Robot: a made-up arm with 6 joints.
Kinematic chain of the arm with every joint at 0, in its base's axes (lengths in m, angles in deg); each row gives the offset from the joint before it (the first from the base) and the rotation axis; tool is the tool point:
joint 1: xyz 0 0 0.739 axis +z
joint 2: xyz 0.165 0 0 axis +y
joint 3: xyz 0 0 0.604 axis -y
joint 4: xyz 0 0 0.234 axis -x
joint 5: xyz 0.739 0 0 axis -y
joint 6: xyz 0.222 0 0 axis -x
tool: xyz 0 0 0
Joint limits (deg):
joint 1: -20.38..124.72
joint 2: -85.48..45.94
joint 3: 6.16..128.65
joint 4: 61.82..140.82
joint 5: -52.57..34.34
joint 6: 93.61..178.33
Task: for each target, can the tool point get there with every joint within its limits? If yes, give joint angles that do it. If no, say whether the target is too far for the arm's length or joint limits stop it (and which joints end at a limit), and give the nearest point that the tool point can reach.
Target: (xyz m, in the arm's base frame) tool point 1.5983 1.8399 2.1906
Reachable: no: too far | nearest point 0.9612 1.1065 1.6454 | short by 1.114 m
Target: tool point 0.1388 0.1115 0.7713
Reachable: no: joint limits stop it (at a limit: joint 1, joint 2, joint 3, joint 4, joint 5) | nearest point 0.4768 -0.4152 1.6559 | short by 1.084 m
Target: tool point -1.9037 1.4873 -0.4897
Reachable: no: too far | nearest point -1.1276 0.5261 0.2371 | short by 1.433 m
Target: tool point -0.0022 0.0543 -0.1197
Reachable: no: joint limits stop it (at a limit: joint 1, joint 2, joint 3, joint 4, joint 5) | nearest point -0.9317 0.2273 -0.0106 | short by 0.952 m
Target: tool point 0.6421 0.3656 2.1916
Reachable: yes | joints 22.52 15.12 67.45 106.78 25.59 121.07
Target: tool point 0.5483 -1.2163 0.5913
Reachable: yes | joints 111.57 -71.15 112.61 127.04 -20.75 168.39
